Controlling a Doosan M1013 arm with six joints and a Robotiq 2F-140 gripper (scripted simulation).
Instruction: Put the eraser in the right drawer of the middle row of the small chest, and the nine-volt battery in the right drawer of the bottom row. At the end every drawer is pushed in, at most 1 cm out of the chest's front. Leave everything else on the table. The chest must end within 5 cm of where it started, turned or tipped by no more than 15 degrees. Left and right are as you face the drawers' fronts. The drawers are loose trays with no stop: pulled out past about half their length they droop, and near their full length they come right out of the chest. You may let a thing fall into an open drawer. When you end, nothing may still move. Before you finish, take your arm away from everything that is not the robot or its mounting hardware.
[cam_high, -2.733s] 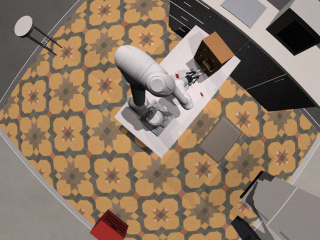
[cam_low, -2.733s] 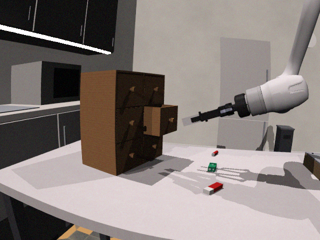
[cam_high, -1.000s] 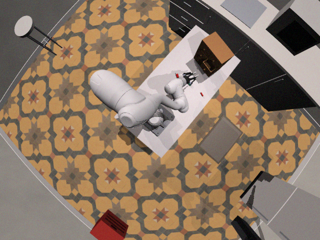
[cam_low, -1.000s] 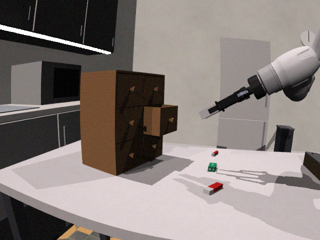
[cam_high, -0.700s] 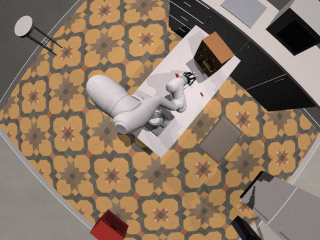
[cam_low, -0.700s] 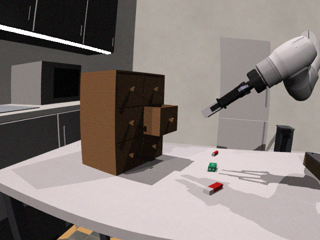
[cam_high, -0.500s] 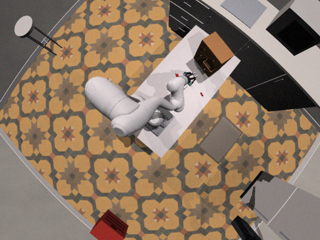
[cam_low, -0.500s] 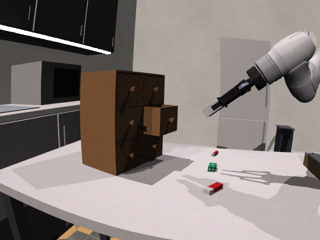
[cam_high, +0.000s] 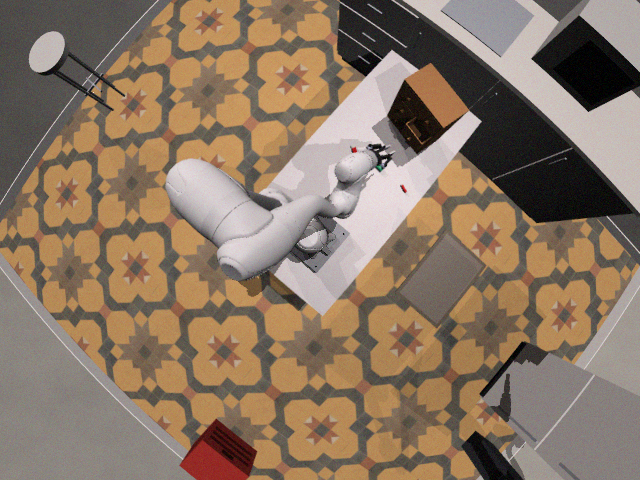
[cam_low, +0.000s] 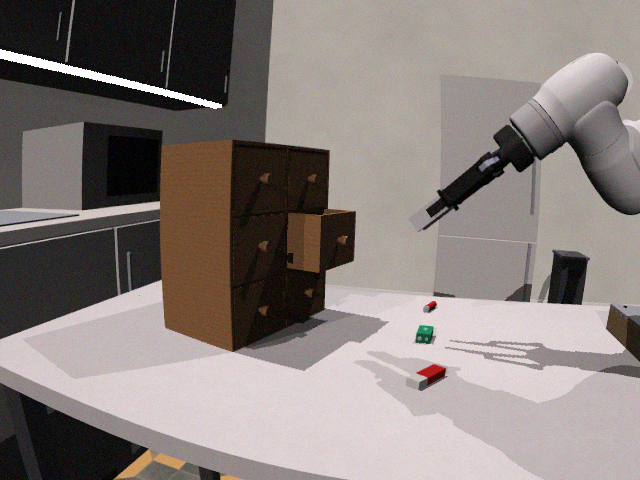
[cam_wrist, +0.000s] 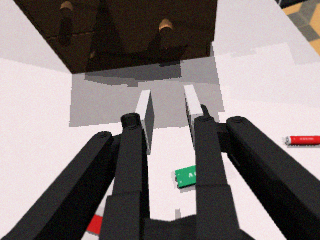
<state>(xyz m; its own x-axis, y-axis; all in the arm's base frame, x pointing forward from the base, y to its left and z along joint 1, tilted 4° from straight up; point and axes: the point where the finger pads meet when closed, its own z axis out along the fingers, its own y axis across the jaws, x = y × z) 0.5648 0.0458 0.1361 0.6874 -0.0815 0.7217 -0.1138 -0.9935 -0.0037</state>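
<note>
Now: the white eraser 22 cm below my hand, 17 cm to the left of it and 3 cm behind it. Also, from my hand: red cylinder (22 cm below, 20 cm to the right, 1 cm ahead); then green nine-volt battery (22 cm below, 1 cm behind).
</note>
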